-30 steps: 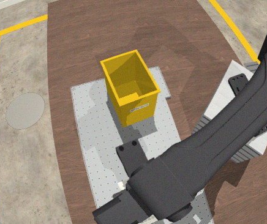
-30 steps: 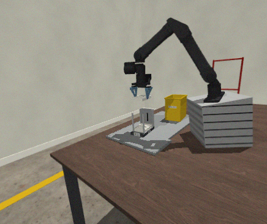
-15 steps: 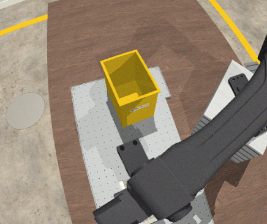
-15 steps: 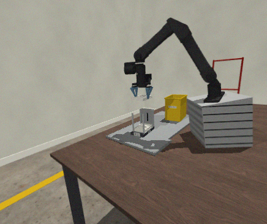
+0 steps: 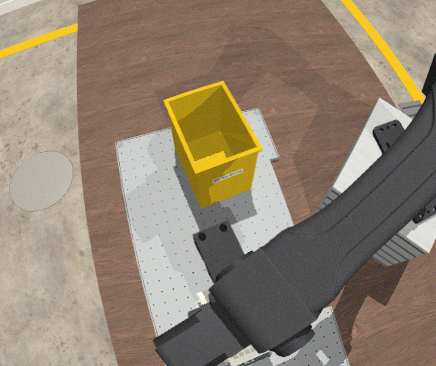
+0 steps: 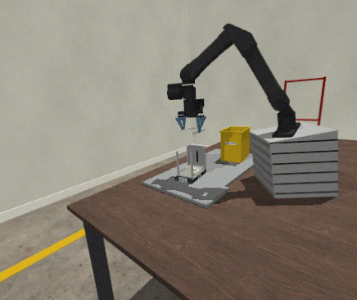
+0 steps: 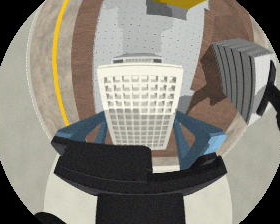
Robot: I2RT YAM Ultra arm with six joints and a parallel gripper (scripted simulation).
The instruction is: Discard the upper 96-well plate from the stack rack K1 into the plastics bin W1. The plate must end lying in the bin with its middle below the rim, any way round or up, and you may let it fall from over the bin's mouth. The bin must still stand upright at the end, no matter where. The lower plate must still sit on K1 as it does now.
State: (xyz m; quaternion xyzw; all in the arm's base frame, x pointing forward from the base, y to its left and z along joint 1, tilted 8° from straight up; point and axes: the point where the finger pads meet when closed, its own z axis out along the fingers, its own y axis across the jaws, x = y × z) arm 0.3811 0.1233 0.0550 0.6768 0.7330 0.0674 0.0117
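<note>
My hand is 360 mm to the left of the yellow plastics bin W1, 140 mm above it and 70 mm past it.
</note>
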